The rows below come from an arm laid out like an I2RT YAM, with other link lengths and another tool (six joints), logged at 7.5 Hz.
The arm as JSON. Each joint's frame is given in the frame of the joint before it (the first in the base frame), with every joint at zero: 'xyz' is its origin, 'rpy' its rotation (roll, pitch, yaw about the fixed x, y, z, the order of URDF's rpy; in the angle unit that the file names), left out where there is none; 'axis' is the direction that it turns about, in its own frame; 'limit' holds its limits. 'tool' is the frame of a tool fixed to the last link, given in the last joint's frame.
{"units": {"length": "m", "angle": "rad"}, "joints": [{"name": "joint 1", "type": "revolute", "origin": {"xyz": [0.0, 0.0, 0.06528]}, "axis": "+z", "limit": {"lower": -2.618, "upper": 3.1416}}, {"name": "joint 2", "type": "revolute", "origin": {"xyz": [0.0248, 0.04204, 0.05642], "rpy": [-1.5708, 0.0, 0.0]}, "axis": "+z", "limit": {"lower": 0.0, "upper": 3.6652}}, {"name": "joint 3", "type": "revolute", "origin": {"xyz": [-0.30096, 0.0, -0.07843], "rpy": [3.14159, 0.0, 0.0]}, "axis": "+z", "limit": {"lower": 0.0, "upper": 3.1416}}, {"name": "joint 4", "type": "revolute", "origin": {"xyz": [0.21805, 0.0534, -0.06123]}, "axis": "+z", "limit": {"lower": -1.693, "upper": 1.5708}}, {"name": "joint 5", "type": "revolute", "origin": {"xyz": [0.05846, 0.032, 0.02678], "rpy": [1.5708, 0.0, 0.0]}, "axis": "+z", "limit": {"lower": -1.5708, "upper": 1.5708}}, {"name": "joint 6", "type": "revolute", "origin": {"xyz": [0.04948, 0.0, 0.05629], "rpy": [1.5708, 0.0, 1.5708]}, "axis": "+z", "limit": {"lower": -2.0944, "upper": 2.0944}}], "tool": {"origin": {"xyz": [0.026, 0.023, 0.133], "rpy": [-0.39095, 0.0, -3.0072]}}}
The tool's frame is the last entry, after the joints.
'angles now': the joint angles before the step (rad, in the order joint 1, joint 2, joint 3, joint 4, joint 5, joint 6). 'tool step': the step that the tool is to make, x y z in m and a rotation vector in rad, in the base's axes. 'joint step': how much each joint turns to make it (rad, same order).
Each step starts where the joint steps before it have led.
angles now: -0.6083, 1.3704, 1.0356, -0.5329, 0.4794, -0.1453
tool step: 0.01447, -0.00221, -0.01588, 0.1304, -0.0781, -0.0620
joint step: -0.0395, 0.0852, 0.0742, -0.0535, -0.1047, 0.1227
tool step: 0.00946, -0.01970, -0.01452, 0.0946, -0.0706, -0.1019
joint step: -0.0774, 0.1073, 0.0817, -0.0105, -0.0816, 0.0937
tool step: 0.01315, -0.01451, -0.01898, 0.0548, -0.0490, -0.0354
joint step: -0.0390, 0.0832, 0.0256, 0.0461, -0.0628, 0.0397
